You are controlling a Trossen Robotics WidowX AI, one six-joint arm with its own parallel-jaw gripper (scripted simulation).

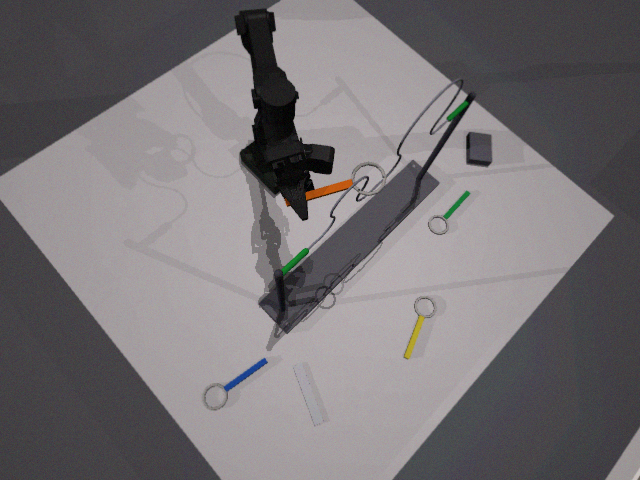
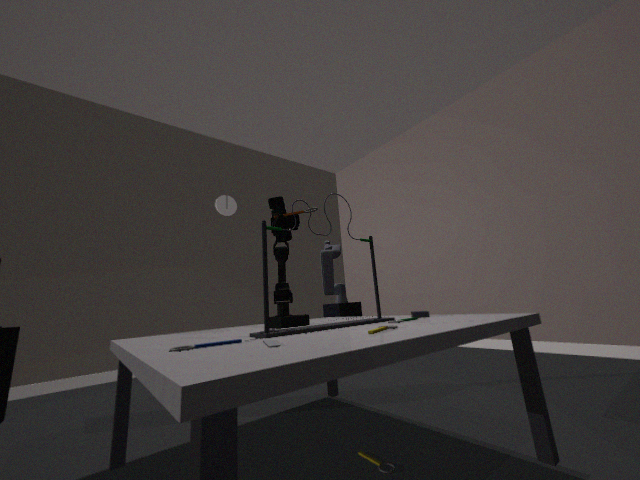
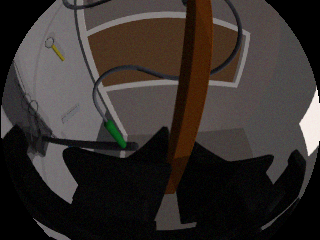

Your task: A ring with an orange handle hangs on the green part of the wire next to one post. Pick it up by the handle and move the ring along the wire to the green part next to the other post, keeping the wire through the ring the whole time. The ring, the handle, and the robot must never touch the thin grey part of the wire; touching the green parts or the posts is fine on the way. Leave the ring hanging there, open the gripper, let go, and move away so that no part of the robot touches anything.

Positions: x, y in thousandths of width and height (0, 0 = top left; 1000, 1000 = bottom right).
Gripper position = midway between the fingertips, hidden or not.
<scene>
The gripper shows in image 1 (476, 457), in image 2 (438, 445) and in image 3 (527, 548).
</scene>
